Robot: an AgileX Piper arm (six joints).
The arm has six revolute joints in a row. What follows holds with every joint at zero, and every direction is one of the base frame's. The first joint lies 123.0 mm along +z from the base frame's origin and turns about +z. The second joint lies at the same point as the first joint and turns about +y. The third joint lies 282.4 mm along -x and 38.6 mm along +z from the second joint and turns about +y. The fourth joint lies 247.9 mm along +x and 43.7 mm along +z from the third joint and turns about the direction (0.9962, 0, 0.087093). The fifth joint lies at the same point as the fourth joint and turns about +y. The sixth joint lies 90.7 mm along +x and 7.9 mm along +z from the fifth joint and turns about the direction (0.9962, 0, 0.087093). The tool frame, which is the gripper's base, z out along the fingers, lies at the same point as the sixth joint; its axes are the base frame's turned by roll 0.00, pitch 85.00 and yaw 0.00 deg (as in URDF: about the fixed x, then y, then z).
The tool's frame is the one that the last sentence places.
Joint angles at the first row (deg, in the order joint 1, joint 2, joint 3, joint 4, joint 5, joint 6):
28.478 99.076 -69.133 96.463 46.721 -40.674
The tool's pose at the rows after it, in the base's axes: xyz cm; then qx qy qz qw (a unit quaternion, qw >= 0):
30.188 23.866 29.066 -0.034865 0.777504 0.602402 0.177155
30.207 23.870 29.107 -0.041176 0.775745 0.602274 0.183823
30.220 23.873 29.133 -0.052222 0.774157 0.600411 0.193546
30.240 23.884 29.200 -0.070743 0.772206 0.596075 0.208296
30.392 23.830 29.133 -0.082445 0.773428 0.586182 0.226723
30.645 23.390 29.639 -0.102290 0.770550 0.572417 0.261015
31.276 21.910 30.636 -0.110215 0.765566 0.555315 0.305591
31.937 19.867 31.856 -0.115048 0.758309 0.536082 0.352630
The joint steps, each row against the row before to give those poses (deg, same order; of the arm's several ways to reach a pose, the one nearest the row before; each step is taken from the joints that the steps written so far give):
0.000 0.000 0.000 0.295 0.000 -1.174
0.000 0.000 0.002 0.394 0.000 -1.302
0.000 0.001 -0.002 0.250 0.000 -1.871
0.000 -0.001 -0.128 -0.001 0.000 -2.672
0.000 0.000 0.000 -0.001 -1.100 -2.520
-0.548 -0.704 -0.244 -0.111 -1.298 -3.821
-2.206 -1.552 -0.084 0.001 -1.302 -3.523
-3.143 -1.926 -0.001 -0.001 -0.714 -3.477

